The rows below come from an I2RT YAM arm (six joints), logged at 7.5 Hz.
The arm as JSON. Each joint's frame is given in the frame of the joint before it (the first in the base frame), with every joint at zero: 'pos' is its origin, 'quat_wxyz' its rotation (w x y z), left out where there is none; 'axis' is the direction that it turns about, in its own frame. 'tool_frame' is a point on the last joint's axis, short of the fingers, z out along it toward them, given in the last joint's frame.
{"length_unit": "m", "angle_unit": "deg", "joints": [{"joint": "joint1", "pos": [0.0, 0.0, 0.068], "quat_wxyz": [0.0, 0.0, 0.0, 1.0], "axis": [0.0, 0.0, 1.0]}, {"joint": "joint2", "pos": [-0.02, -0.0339, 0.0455], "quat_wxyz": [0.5, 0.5, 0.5, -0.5], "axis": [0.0, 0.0, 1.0]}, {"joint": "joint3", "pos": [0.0, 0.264, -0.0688], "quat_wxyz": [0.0, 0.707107, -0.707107, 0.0], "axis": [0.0, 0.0, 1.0]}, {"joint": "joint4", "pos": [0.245, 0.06, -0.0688], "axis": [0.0, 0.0, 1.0]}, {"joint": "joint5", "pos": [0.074, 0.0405, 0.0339], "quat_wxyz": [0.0, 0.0, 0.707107, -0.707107], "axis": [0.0, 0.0, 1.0]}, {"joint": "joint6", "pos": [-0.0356, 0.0, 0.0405], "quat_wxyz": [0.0, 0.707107, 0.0, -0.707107], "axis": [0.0, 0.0, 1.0]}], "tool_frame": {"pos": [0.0, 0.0, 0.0], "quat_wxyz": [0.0, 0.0, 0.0, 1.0]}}
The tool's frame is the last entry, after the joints.
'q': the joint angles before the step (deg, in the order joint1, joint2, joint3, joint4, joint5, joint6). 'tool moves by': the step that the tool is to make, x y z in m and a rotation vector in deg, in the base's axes. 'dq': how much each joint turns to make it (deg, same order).
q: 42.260 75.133 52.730 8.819 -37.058 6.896
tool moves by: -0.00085 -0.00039 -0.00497 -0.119 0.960 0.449
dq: 0.000 0.045 -0.939 0.525 -0.569 0.546
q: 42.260 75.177 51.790 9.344 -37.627 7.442
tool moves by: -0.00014 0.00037 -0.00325 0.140 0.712 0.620
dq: 0.001 0.240 -0.547 0.678 -0.742 0.525
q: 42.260 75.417 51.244 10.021 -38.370 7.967
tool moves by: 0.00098 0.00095 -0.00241 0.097 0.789 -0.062
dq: 0.000 0.438 -0.219 0.614 -0.087 0.765
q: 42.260 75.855 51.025 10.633 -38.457 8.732
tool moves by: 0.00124 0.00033 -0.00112 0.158 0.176 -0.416
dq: -0.087 0.284 -0.131 0.634 0.261 0.393
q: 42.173 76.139 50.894 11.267 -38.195 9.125
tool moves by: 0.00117 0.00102 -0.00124 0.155 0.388 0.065
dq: -0.022 0.438 0.001 0.524 -0.174 0.438
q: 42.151 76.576 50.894 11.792 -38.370 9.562
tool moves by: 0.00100 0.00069 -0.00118 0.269 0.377 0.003
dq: -0.044 0.350 -0.110 0.701 -0.153 0.547
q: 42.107 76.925 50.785 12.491 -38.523 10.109
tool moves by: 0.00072 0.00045 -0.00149 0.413 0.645 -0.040
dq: -0.044 0.285 -0.283 0.940 -0.176 0.918
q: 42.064 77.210 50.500 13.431 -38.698 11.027
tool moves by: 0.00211 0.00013 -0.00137 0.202 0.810 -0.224
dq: -0.263 0.458 0.001 0.524 -0.196 0.852
